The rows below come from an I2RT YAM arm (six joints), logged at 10 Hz.
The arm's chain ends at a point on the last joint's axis. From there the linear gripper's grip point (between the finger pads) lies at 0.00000 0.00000 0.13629 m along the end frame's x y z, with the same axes.
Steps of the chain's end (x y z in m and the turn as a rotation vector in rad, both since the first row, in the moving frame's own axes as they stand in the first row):
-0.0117, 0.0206, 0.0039, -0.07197, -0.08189, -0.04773
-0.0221, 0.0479, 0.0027, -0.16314, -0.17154, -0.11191
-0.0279, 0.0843, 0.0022, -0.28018, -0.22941, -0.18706
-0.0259, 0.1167, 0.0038, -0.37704, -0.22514, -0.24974
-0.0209, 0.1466, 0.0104, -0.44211, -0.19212, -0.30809
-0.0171, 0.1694, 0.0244, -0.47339, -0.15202, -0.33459
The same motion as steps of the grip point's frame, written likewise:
-0.0226, 0.0307, 0.0031, -0.07197, -0.08189, -0.04773
-0.0440, 0.0712, -0.0011, -0.16314, -0.17154, -0.11191
-0.0548, 0.1243, -0.0066, -0.28018, -0.22941, -0.18706
-0.0490, 0.1697, -0.0091, -0.37704, -0.22514, -0.24974
-0.0366, 0.2075, -0.0050, -0.44211, -0.19212, -0.30809
-0.0261, 0.2335, 0.0081, -0.47339, -0.15202, -0.33459

